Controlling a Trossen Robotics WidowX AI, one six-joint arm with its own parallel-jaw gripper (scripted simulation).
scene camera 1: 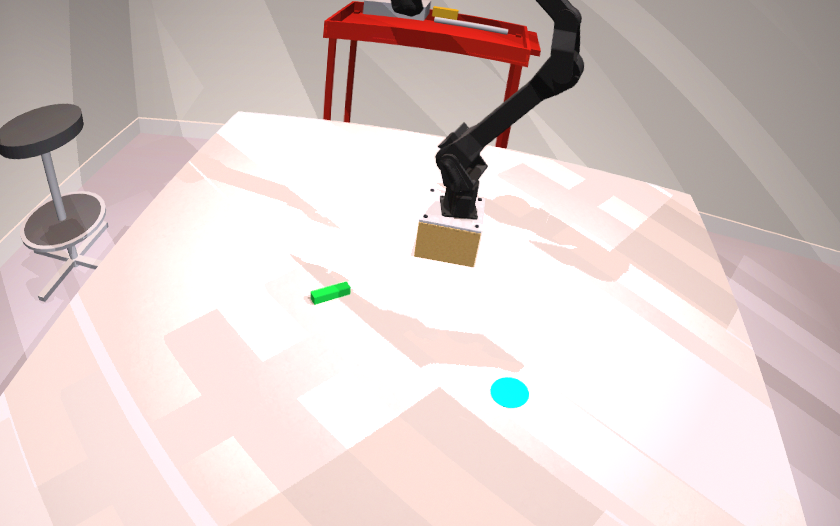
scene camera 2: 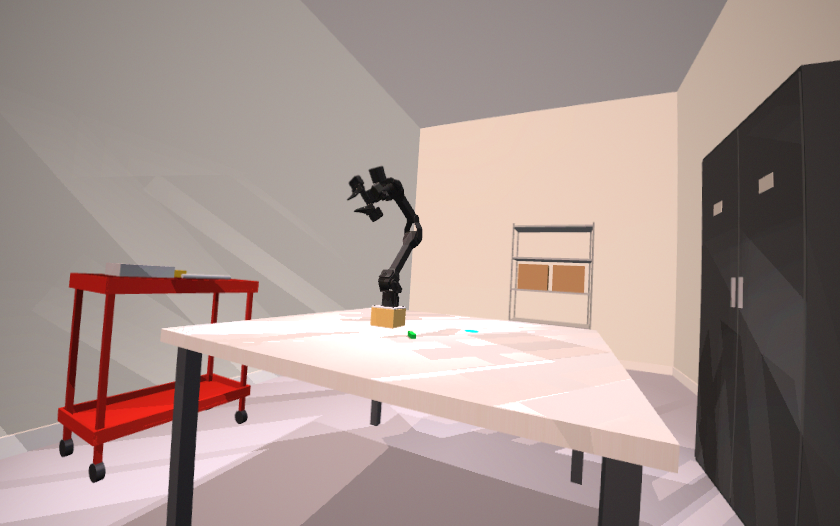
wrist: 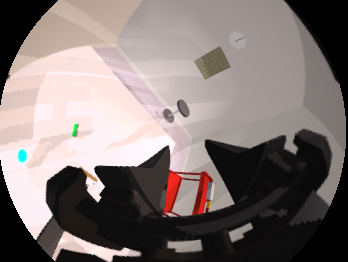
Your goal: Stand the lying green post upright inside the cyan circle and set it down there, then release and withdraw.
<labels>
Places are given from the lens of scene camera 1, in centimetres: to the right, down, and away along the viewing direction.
cyan circle [scene camera 1: 509,392]: 13, 19, 82
</labels>
